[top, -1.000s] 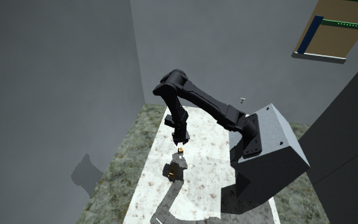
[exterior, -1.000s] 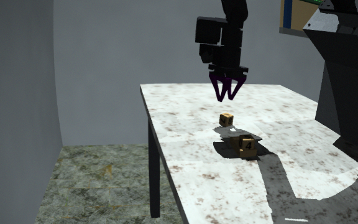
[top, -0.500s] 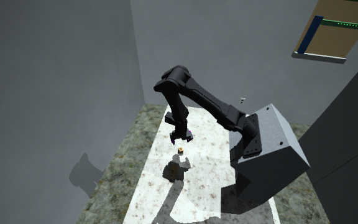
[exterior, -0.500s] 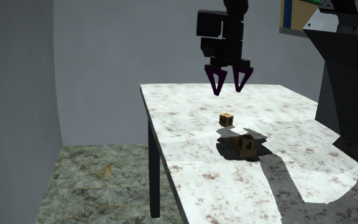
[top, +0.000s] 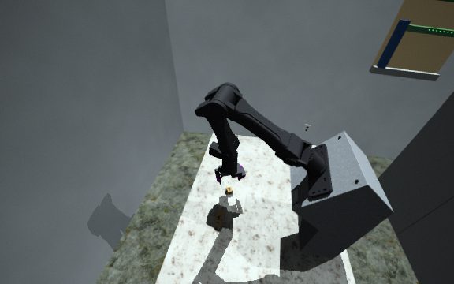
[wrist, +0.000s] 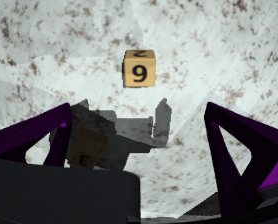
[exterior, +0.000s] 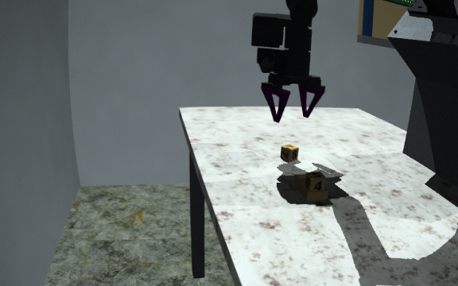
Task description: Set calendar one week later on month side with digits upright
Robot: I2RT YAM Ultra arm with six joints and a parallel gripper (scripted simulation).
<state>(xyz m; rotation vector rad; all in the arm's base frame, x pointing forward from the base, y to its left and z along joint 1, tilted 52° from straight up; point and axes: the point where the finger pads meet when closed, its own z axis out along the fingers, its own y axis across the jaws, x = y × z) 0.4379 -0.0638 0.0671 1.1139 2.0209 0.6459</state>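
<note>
Right now the wooden digit cube is 9 cm below my hand.
</note>
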